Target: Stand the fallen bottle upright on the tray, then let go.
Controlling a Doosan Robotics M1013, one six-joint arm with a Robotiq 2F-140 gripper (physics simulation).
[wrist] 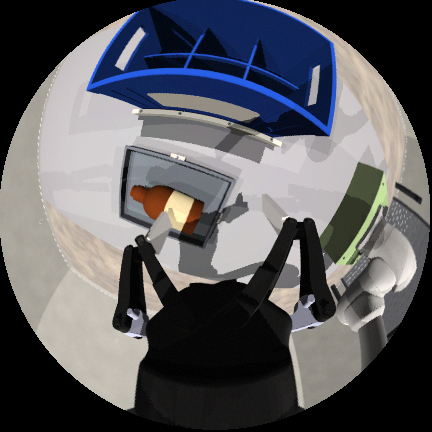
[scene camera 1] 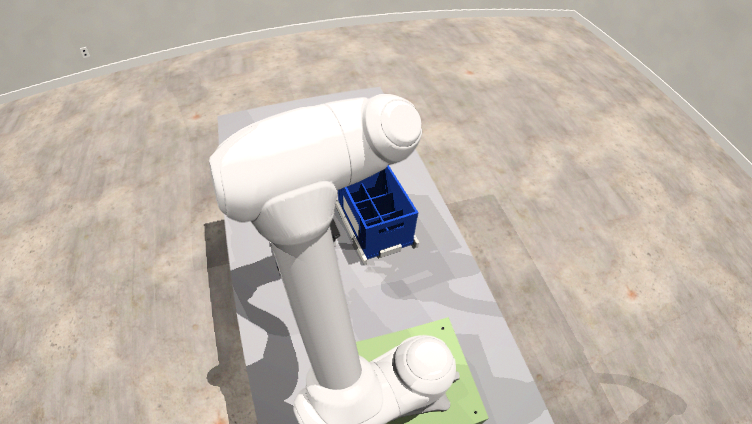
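Where they show: gripper, fingertip midpoint: [wrist: 214, 210]; arm's base, origin of the base link: [wrist: 369, 231].
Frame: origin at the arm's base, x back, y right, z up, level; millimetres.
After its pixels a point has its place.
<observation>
A brown bottle [wrist: 156, 201] {z -34, x -651, y -250 mm} with a cream label lies on its side in the grey tray [wrist: 123, 185] {z -94, x -766, y -288 mm} in the wrist view, its neck toward the left and its base toward the right. My gripper [wrist: 214, 210] {z 5, x -560, y -200 mm} is open with nothing between its fingers. It is above the table; the left fingertip overlaps the bottle's label and the tray's near edge in the wrist view, and the right fingertip is to the right of the tray. In the scene view the arm hides the bottle, the tray and the gripper.
A blue crate [scene camera 1: 390, 237] {z -23, x -534, y 45 mm} [wrist: 210, 82] {z 57, x -633, y -71 mm} with compartments stands beside the tray, on the far side in the wrist view, with pale rails at its foot. The green base plate [scene camera 1: 466, 387] {z -8, x 36, y 151 mm} [wrist: 357, 210] {z -29, x -170, y -7 mm} carries the arm on the grey table [scene camera 1: 421, 310] {z -108, x -285, y 105 mm} [wrist: 75, 150] {z -108, x -1027, y -267 mm}.
</observation>
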